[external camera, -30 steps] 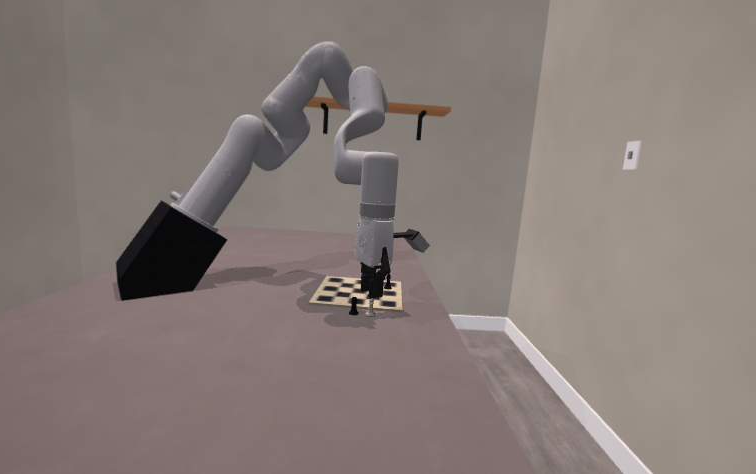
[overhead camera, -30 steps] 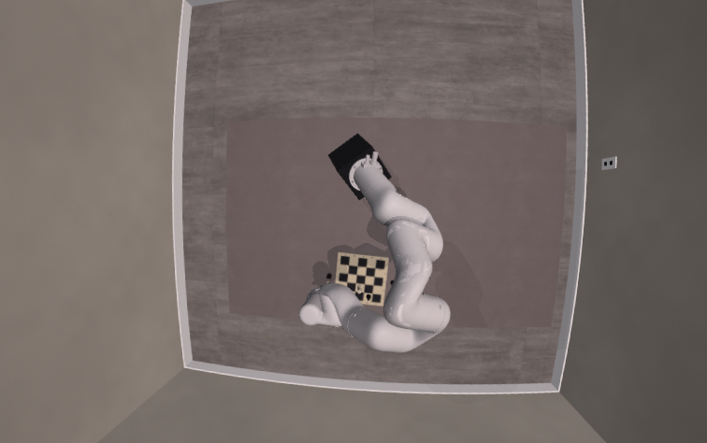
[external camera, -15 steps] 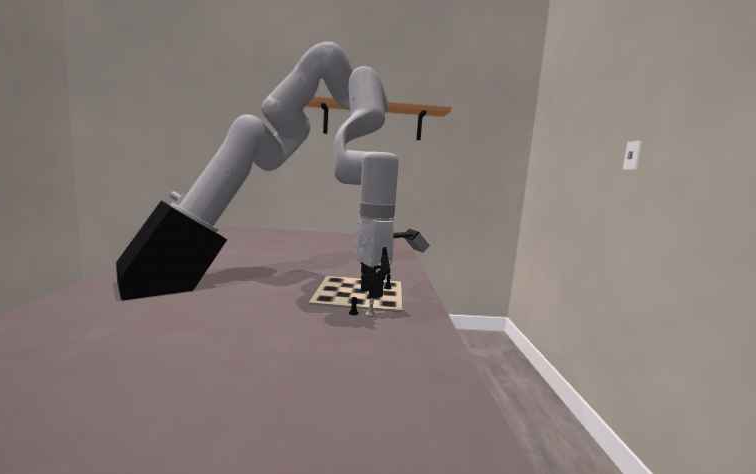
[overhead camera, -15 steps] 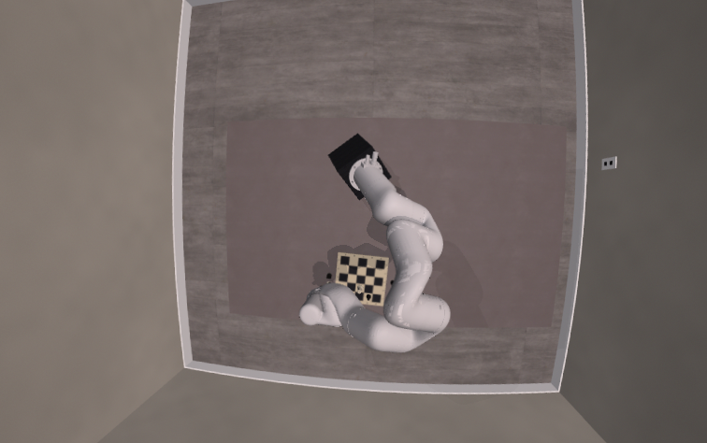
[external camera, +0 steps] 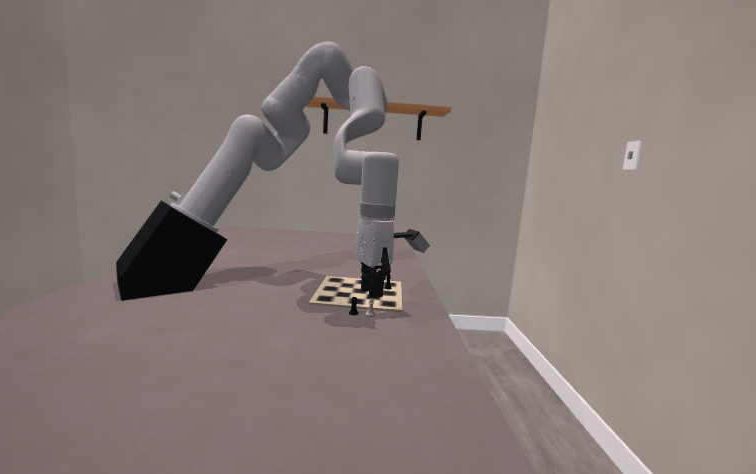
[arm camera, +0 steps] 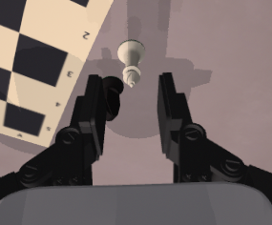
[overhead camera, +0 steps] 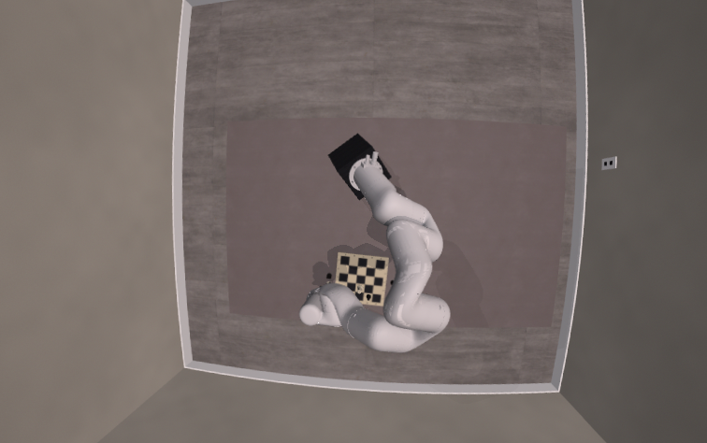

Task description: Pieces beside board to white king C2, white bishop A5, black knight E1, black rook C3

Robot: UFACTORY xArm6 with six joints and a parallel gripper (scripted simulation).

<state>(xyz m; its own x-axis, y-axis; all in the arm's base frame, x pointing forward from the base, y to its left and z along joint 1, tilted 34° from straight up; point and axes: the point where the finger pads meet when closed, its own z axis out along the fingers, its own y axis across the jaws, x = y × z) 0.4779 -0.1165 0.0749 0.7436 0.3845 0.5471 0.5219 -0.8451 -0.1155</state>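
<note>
My hand is 5 cm above the white bishop. The rest, counted from my hand: white king: 1 cm behind, 14 cm to the left, 3 cm below; then chessboard: 5 cm behind, 13 cm to the left, 7 cm below; then black piece: 4 cm behind, 5 cm below.
</note>
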